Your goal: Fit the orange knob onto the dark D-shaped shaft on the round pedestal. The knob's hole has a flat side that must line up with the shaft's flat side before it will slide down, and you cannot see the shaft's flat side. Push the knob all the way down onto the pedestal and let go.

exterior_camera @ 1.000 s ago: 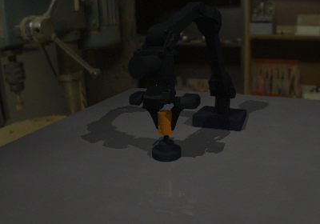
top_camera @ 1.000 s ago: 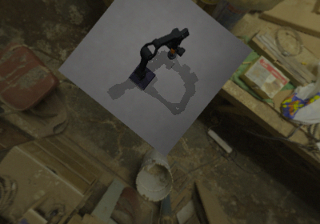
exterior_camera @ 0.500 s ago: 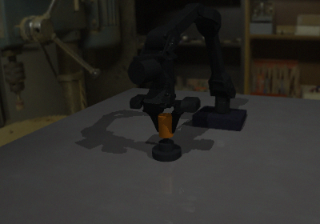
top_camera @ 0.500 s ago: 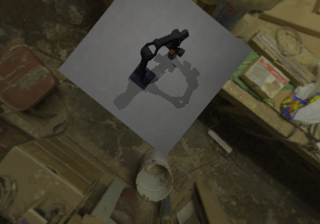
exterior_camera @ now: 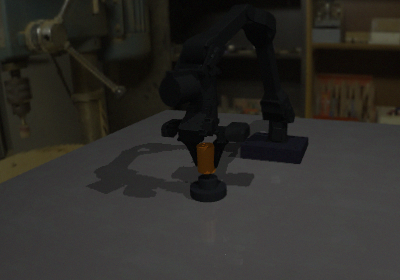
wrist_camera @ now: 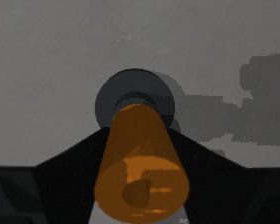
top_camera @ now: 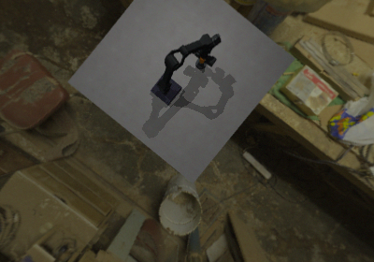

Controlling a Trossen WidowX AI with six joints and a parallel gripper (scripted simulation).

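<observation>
The dark round pedestal lies 40 mm below my gripper tip. Also, from my gripper tip: orange knob 20 mm above.
</observation>
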